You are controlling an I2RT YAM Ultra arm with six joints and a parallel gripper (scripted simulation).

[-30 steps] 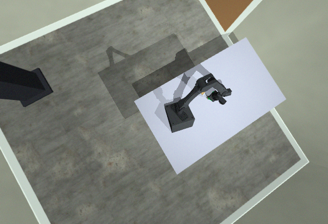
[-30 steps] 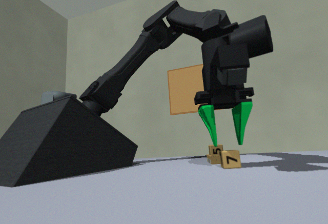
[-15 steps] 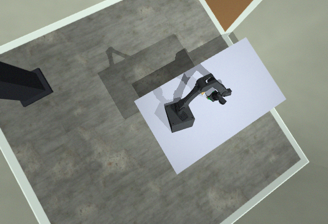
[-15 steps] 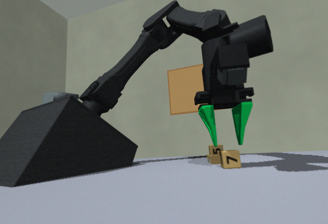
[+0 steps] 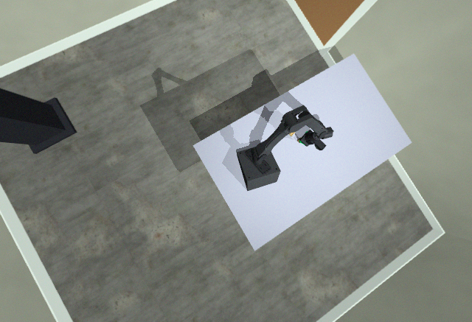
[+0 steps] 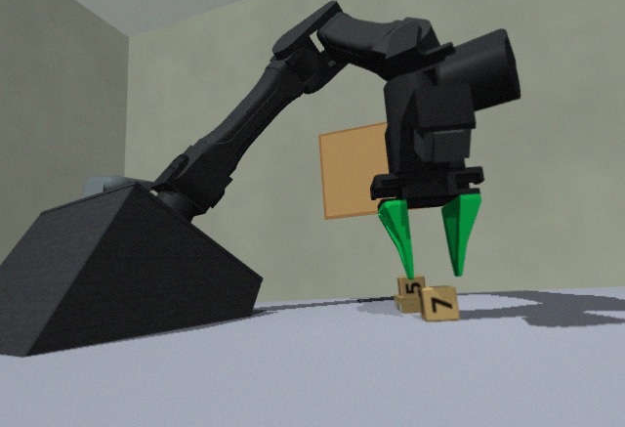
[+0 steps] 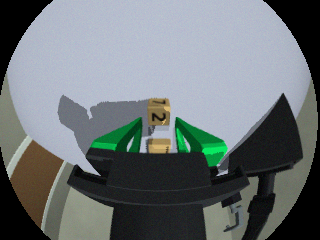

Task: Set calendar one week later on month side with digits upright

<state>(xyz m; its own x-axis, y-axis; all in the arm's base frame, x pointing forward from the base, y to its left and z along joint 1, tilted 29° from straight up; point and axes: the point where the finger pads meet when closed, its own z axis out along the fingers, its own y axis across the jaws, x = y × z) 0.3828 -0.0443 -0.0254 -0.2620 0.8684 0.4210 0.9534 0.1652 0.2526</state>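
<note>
The wooden cube is 3 cm below my hand. The rest, counted from my hand: wooden tray 3 cm behind, 10 cm to the left, 4 cm below.
</note>
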